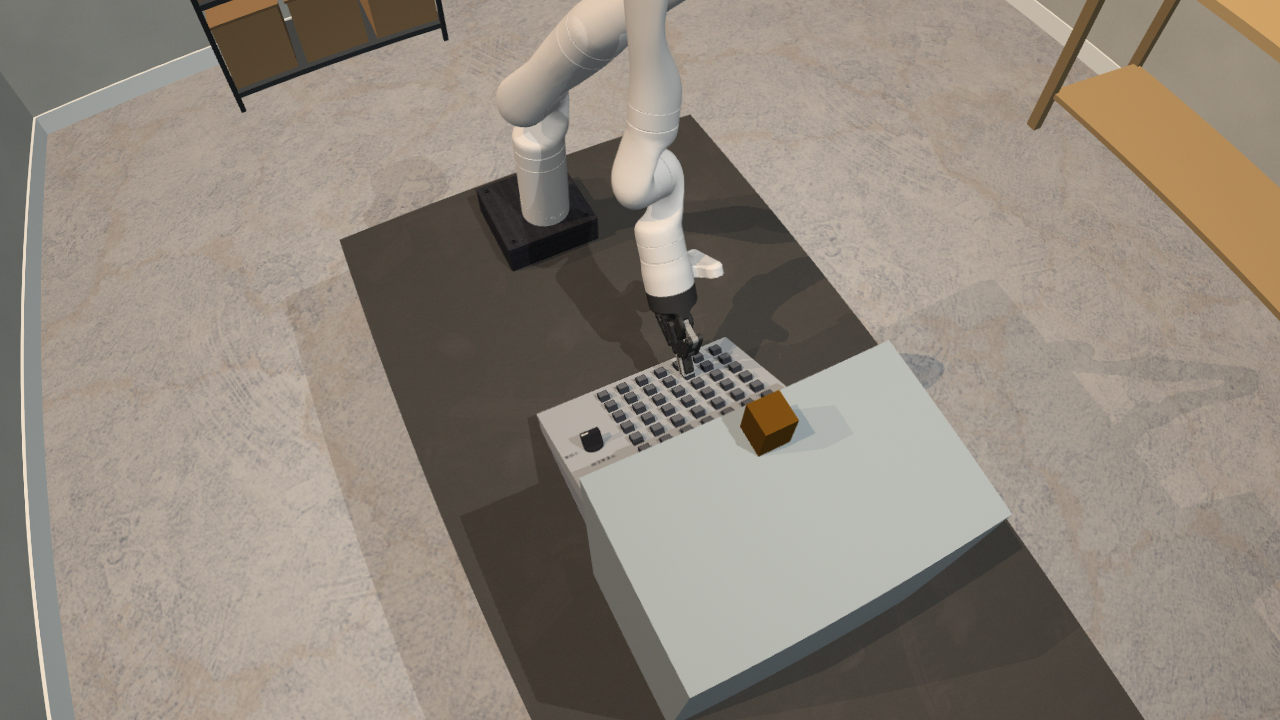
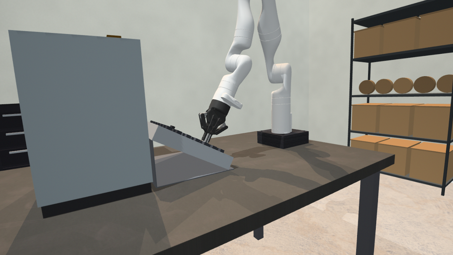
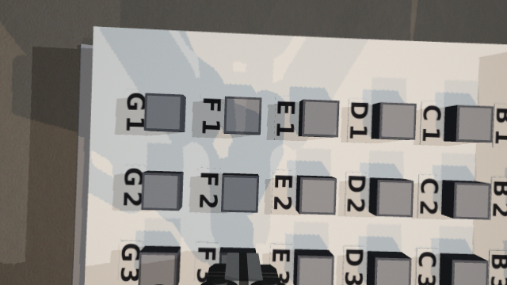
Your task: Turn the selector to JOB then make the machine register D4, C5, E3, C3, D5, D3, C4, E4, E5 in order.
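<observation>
My hand is 4 cm to the right of the key E2 and 4 cm short of it. From my hand the other things lie so: key E1: 7 cm to the left, 4 cm ahead; then key D1: 7 cm to the left, 7 cm ahead, 1 cm above; then sloped keypad panel: 9 cm ahead, 8 cm to the right, 2 cm below.
</observation>
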